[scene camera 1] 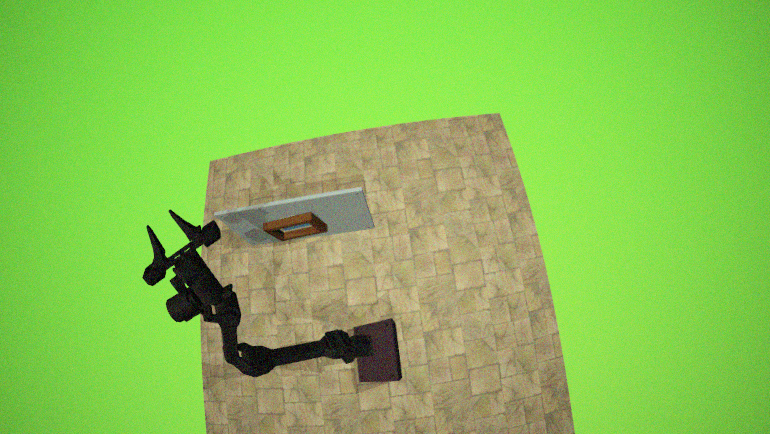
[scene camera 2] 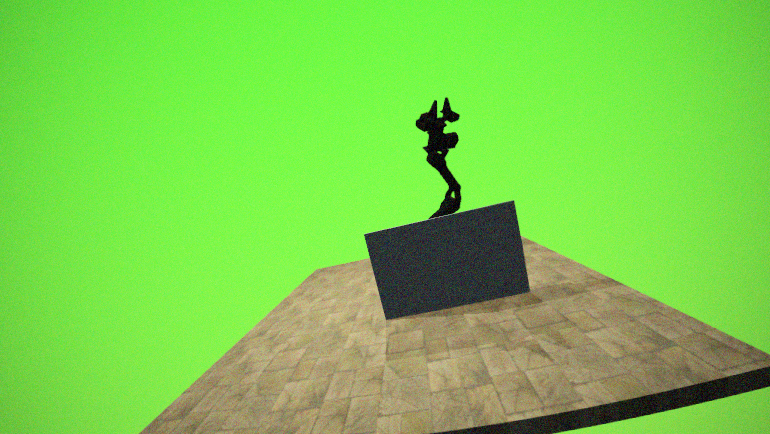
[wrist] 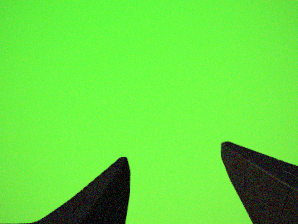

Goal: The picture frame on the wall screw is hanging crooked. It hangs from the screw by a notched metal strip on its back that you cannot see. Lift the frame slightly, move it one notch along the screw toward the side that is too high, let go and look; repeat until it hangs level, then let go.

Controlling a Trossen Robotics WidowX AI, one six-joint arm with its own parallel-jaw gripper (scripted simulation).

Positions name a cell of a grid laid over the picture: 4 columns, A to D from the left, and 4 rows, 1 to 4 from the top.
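A wall panel appears in scene camera 1 (scene camera 1: B2) and again in scene camera 2 (scene camera 2: C3). A brown picture frame (scene camera 1: B3) is visible too, though scene camera 2 does not show it, hidden as it is by the wall panel, and in the wrist view the frame is out of frame. As for the gripper (scene camera 1: A3), it can also be seen in scene camera 2 (scene camera 2: C1) and in the wrist view (wrist: C3).
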